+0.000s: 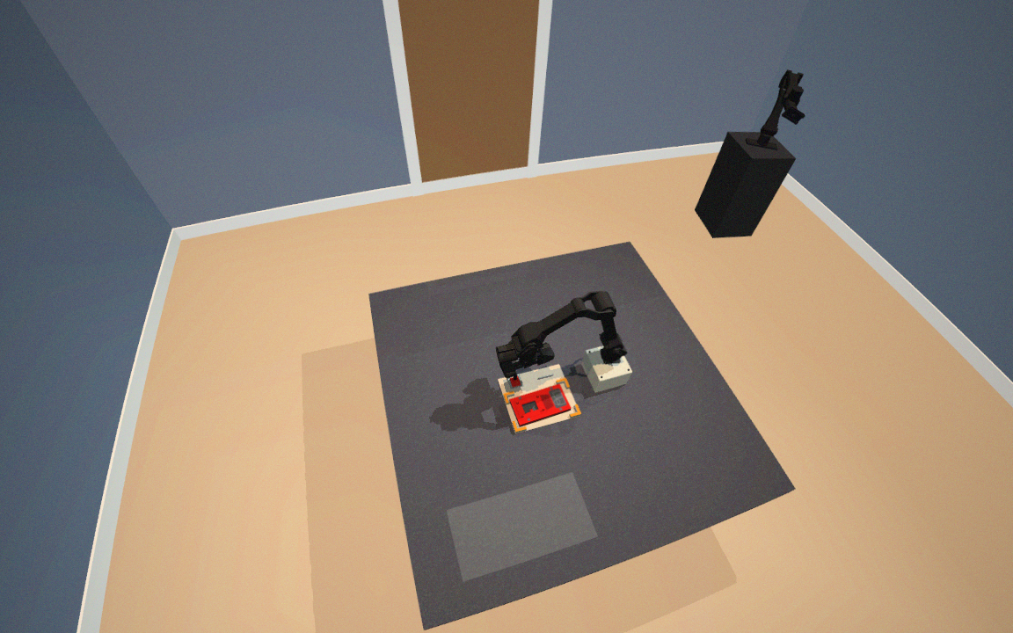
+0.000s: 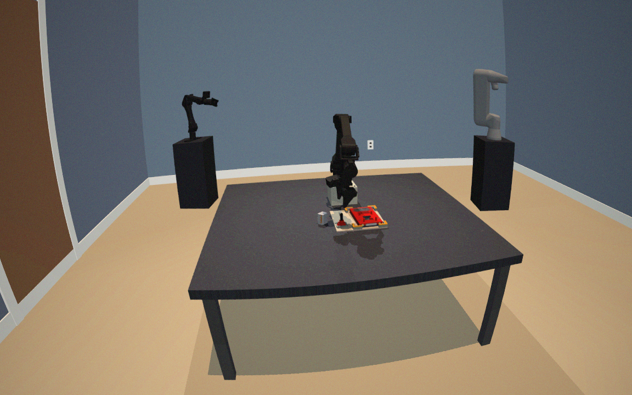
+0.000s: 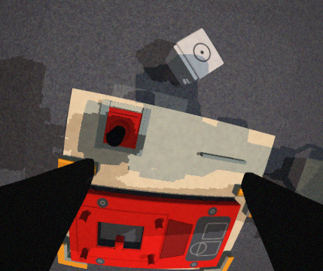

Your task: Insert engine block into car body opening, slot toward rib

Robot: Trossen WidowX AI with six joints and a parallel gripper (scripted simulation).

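Right now my gripper tip is 8 cm to the left of the grey engine block and 7 cm above it.
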